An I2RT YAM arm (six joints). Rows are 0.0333 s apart.
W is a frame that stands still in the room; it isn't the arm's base.
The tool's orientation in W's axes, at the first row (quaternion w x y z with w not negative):
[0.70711 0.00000 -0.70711 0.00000]
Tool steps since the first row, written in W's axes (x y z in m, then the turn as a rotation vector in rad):
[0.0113 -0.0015 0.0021 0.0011 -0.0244 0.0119]
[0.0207 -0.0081 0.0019 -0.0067 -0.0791 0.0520]
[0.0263 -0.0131 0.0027 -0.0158 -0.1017 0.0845]
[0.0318 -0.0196 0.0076 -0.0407 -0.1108 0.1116]
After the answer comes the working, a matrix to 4 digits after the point.
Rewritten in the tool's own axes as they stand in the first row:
[0.0021 -0.0015 -0.0113 0.0119 -0.0244 -0.0011]
[0.0019 -0.0081 -0.0207 0.0520 -0.0791 0.0067]
[0.0027 -0.0131 -0.0263 0.0845 -0.1017 0.0158]
[0.0076 -0.0196 -0.0318 0.1116 -0.1108 0.0407]

The tool's axes in the first row as the columns of a matrix, in W's axes (rounded; the answer above uses it unrounded):
[0.0000 0.0000 -1.0000]
[0.0000 1.0000 0.0000]
[1.0000 0.0000 0.0000]

